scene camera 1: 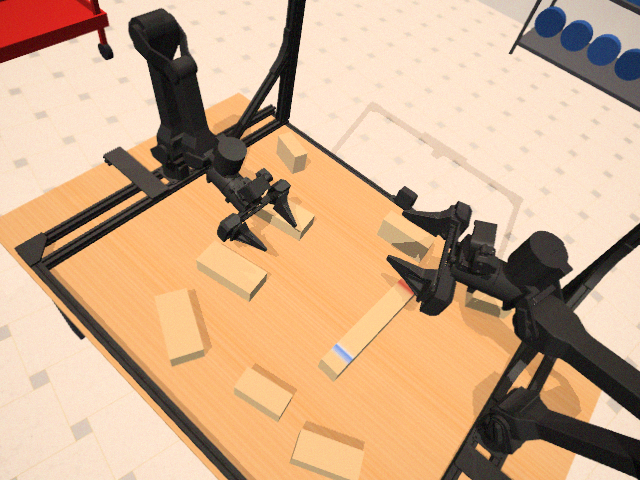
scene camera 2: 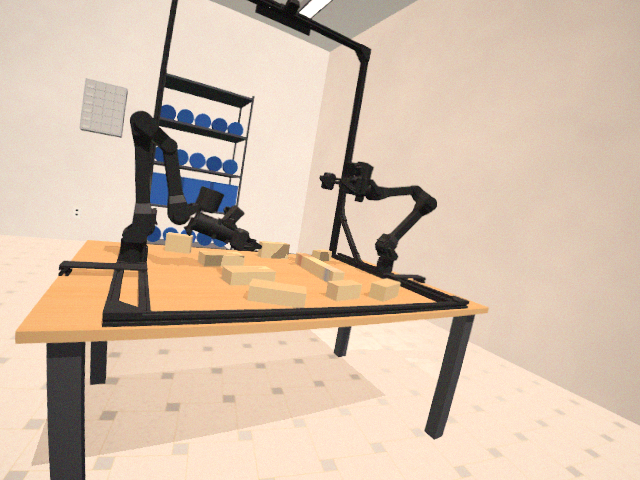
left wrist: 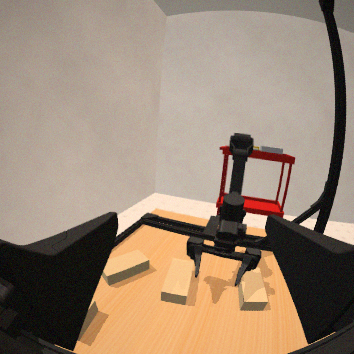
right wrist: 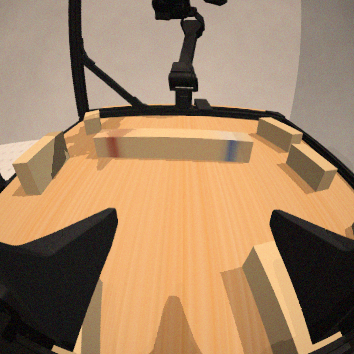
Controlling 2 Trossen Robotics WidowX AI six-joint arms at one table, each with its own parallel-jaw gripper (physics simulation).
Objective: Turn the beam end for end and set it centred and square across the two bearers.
My left gripper is open, holding nothing. My right gripper is open, holding nothing. A beam sits on the table.
